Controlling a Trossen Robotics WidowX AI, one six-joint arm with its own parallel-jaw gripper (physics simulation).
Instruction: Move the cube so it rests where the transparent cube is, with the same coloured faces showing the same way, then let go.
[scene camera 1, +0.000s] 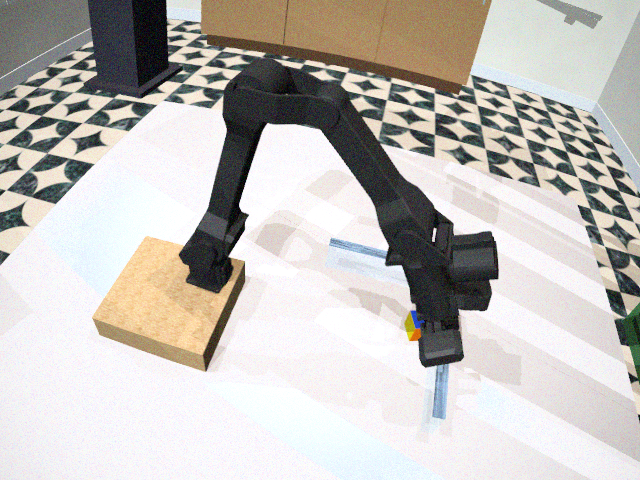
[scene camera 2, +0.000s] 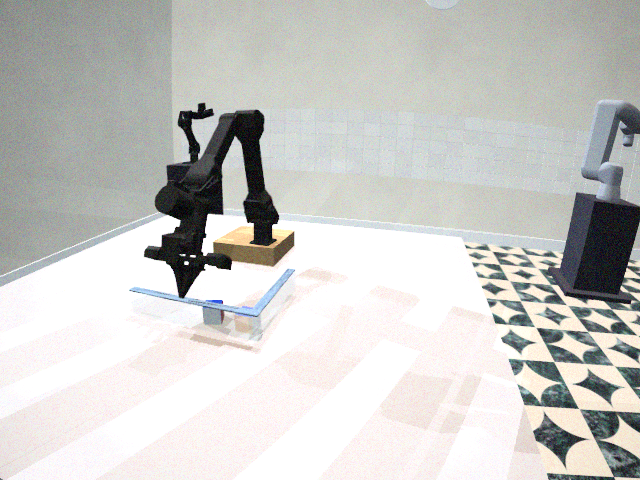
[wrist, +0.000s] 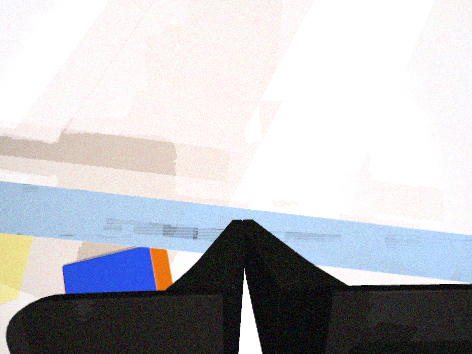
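Seen in the pictures: gripper, between the fingertips: (scene camera 2: 181, 298) (wrist: 242, 229); arm's base, origin of its link: (scene camera 1: 209, 274) (scene camera 2: 263, 241).
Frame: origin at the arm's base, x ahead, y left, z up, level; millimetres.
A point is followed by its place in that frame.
Note:
The solid cube (scene camera 1: 410, 324) @[x 352, y 57, z -31 mm] (scene camera 2: 212, 313) (wrist: 110, 272) @[x 381, y 70, z -17 mm] stands inside the corner of two clear walls, blue face up. Yellow and orange sides show in scene camera 1; a greyish side and a red side show in scene camera 2, through the wall. The transparent cube (scene camera 2: 242, 321) (wrist: 12, 262) stands nearer the corner, bluish on top and pale orange on a side in scene camera 2, with pale yellow in the wrist view. The arm hides it in scene camera 1. My gripper (scene camera 2: 181, 296) @[x 411, y 16, z 4 mm] (wrist: 242, 229) @[x 411, y 16, z 4 mm] is shut and empty, tips down, beside the solid cube, close to the wall's blue top edge.
The clear wall with a blue top edge (scene camera 1: 440, 395) @[x 418, y -88, z 3 mm] (scene camera 2: 155, 293) @[x 418, y -54, z 3 mm] (wrist: 400, 246) @[x 417, y -53, z 3 mm] runs past the fingers. A second such wall (scene camera 1: 356, 247) @[x 218, y 168, z 3 mm] (scene camera 2: 276, 289) @[x 287, y 180, z 3 mm] meets it at an angle. The arm stands on a wooden block (scene camera 1: 149, 310) @[x -58, y -110, z -2 mm] (scene camera 2: 242, 252) @[x 51, y -45, z -24 mm] on the white table.

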